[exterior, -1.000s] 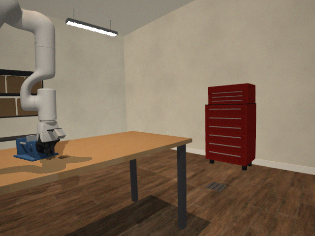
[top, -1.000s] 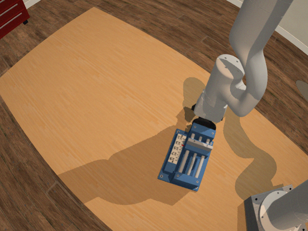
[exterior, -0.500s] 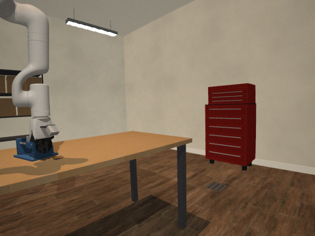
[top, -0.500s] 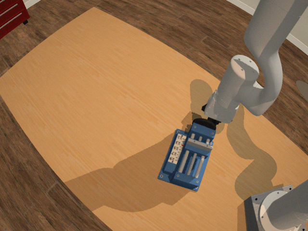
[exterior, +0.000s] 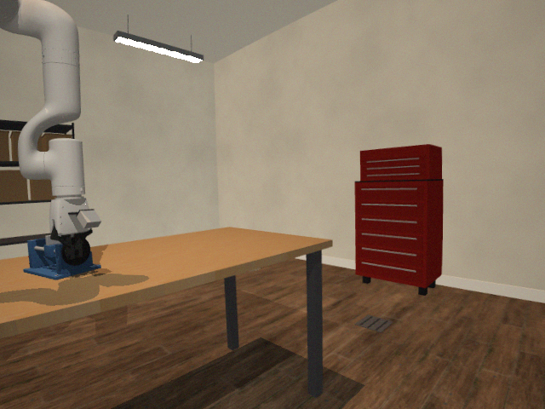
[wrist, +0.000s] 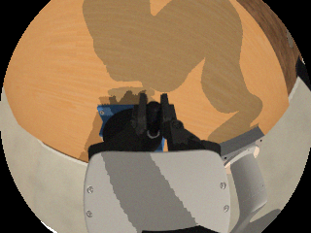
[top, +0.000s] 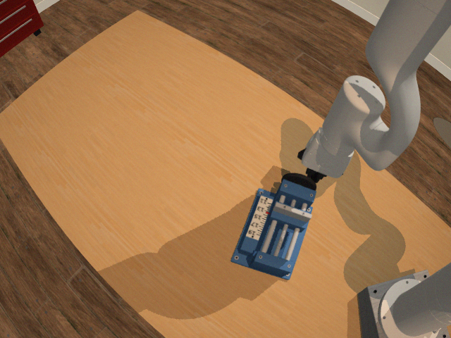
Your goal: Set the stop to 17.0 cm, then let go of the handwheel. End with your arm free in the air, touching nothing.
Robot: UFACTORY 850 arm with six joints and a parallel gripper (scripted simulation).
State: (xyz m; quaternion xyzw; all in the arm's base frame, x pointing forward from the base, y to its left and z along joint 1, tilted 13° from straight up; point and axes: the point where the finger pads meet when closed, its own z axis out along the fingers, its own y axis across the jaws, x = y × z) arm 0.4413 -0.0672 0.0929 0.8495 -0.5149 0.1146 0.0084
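My gripper is now 20 mm to the right of the black handwheel. The rest, counted from my hand: grey stop bar 20 mm behind, 130 mm to the left, 10 mm above.
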